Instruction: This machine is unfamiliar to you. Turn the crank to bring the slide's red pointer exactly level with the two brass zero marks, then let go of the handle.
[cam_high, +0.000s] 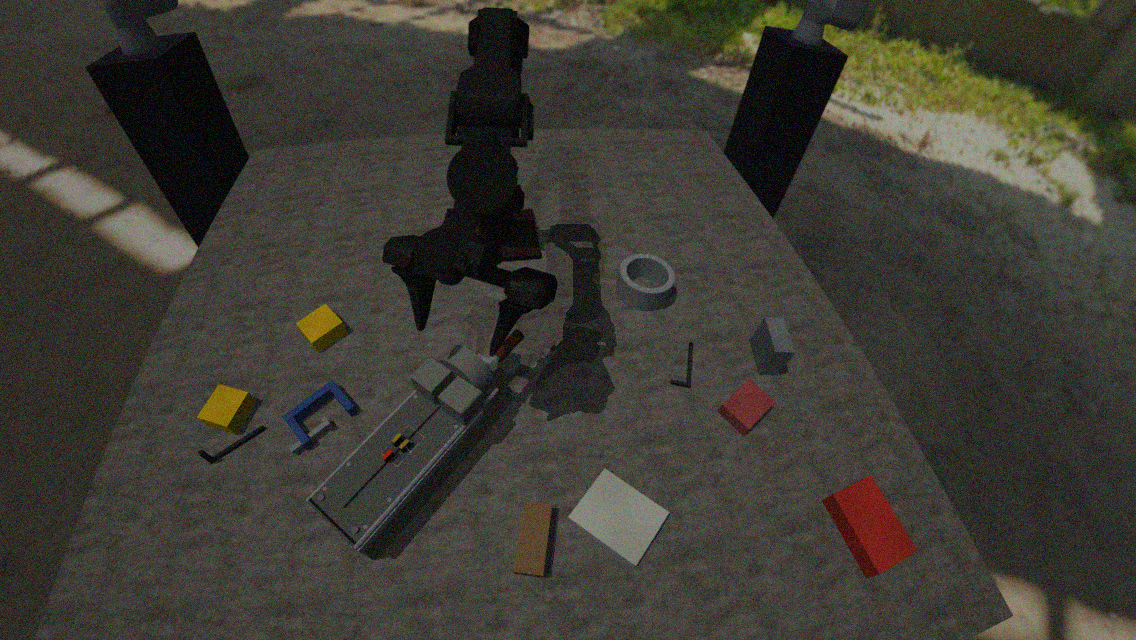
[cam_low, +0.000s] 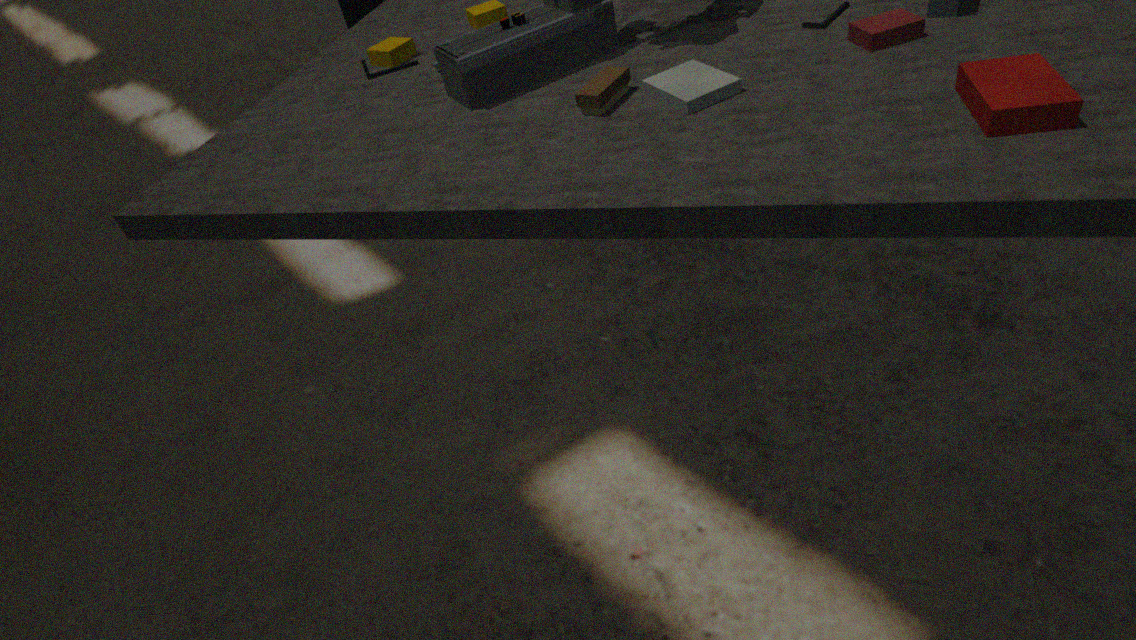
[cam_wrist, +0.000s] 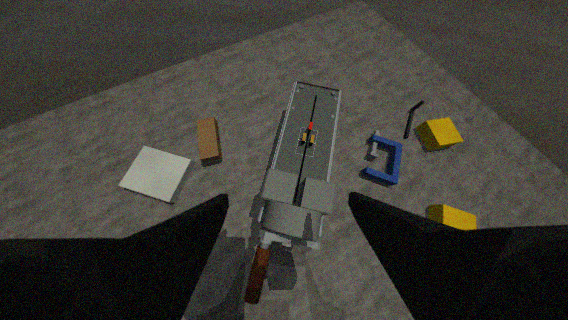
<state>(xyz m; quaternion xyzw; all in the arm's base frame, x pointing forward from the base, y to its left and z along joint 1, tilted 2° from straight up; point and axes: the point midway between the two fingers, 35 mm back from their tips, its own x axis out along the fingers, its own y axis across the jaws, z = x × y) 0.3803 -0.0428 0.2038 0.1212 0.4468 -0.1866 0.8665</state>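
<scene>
Now: gripper tip 50 mm past the brown crank handle, 60 mm to the right of it and 80 mm above it. Round my gripper tip: white plate (160 mm ahead, 190 mm to the left, 170 mm below); red pointer (90 mm ahead, 90 mm to the right, 100 mm below); brown block (180 mm ahead, 80 mm to the left, 170 mm below).
</scene>
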